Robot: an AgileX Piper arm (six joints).
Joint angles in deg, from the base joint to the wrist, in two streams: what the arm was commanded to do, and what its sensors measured. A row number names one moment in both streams.
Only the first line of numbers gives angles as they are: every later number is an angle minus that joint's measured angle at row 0.
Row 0, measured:
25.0 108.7 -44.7 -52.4 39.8 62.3
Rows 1 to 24, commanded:
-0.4 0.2 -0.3 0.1 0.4 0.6
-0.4 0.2 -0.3 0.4 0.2 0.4
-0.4 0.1 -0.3 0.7 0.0 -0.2
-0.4 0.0 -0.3 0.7 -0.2 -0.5
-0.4 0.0 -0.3 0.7 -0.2 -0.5
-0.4 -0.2 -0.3 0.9 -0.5 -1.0
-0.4 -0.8 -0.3 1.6 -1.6 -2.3
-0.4 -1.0 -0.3 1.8 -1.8 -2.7
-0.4 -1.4 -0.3 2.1 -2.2 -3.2
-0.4 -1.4 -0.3 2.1 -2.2 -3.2
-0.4 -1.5 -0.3 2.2 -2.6 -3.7
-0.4 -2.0 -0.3 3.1 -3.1 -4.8
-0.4 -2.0 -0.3 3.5 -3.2 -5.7
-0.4 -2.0 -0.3 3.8 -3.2 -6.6
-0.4 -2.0 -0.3 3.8 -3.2 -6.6
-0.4 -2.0 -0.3 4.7 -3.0 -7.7
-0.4 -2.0 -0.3 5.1 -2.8 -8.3
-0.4 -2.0 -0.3 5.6 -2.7 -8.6
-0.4 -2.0 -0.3 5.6 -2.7 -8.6
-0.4 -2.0 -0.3 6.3 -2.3 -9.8
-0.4 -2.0 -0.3 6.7 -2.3 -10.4
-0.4 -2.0 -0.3 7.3 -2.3 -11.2
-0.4 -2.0 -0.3 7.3 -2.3 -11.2
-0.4 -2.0 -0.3 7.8 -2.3 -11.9
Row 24, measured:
0.0 -2.4 -0.6 4.7 -1.2 -9.9
